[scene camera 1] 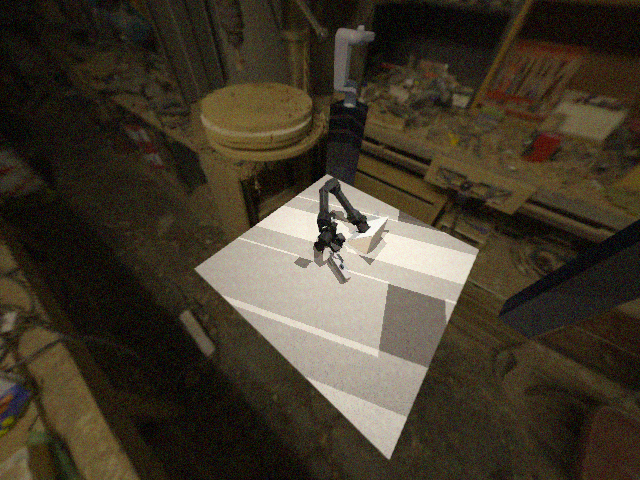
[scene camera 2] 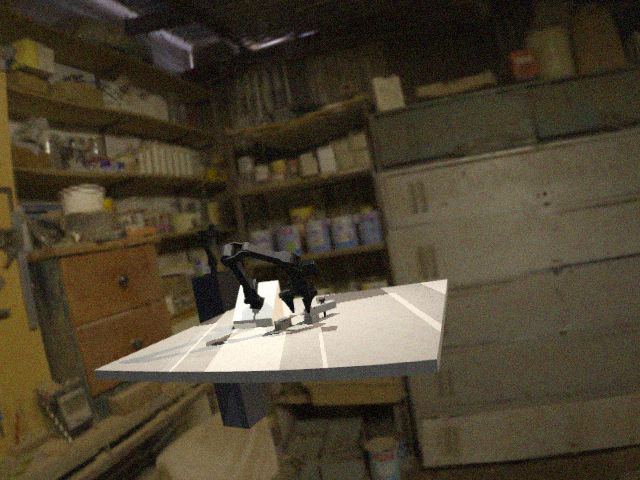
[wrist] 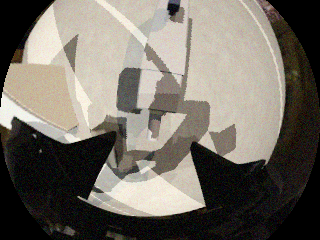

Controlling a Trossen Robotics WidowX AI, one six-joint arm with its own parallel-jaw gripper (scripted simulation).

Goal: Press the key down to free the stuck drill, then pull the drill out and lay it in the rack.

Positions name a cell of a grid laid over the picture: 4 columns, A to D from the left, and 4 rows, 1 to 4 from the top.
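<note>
Nothing is held by my gripper (scene camera 2: B3), and it is open. I can see the gripper in the wrist view too, at (wrist: B3).
</note>
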